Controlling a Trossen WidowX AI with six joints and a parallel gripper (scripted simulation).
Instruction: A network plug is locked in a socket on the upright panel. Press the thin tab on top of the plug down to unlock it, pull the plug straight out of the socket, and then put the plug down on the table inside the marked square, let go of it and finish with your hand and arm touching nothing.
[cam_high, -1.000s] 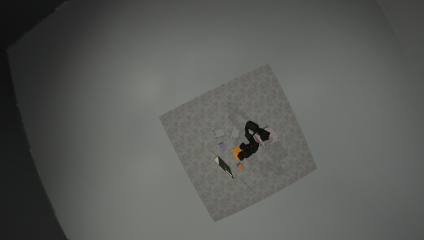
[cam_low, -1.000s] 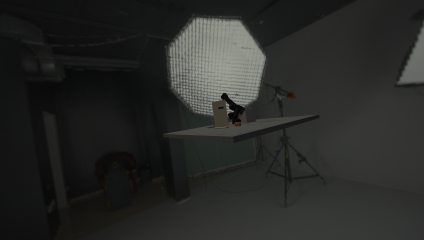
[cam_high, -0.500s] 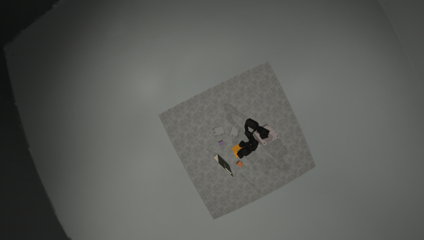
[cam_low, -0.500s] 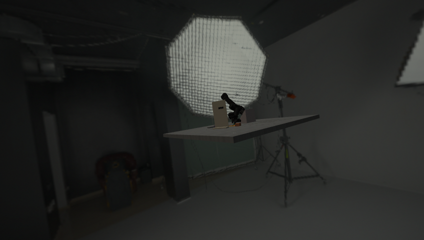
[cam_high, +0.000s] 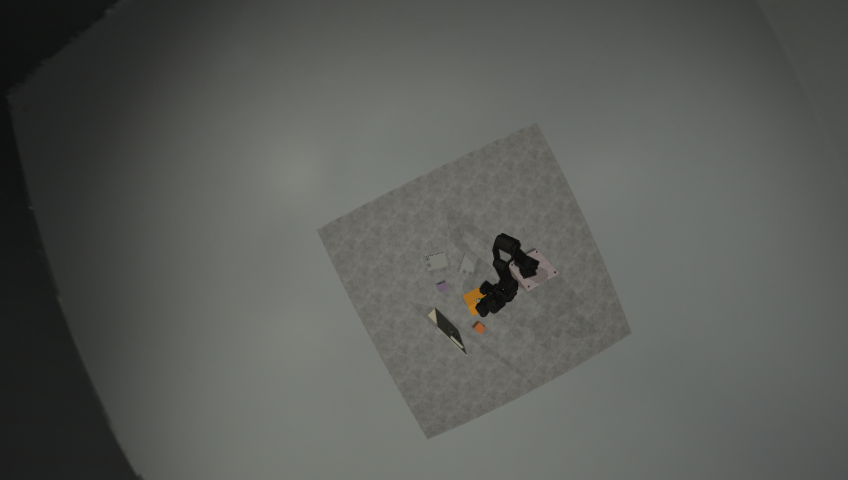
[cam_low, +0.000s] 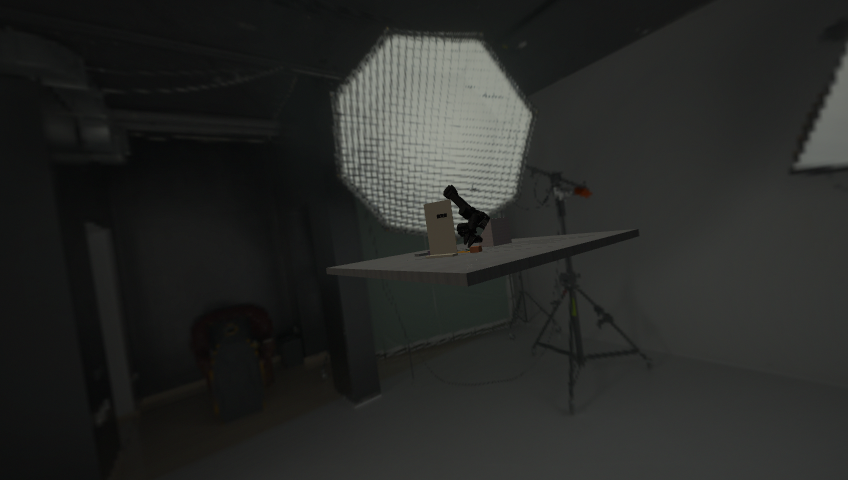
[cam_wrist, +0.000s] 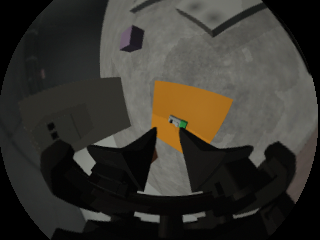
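Right now the greenish plug is 20 mm below my gripper tip. Also, from my gripper tip: upright beige panel (180 mm ahead, 50 mm to the left, 100 mm above); then purple cube (150 mm ahead, 130 mm to the right, 20 mm below); then orange block (40 mm ahead, 130 mm to the left, 10 mm below).
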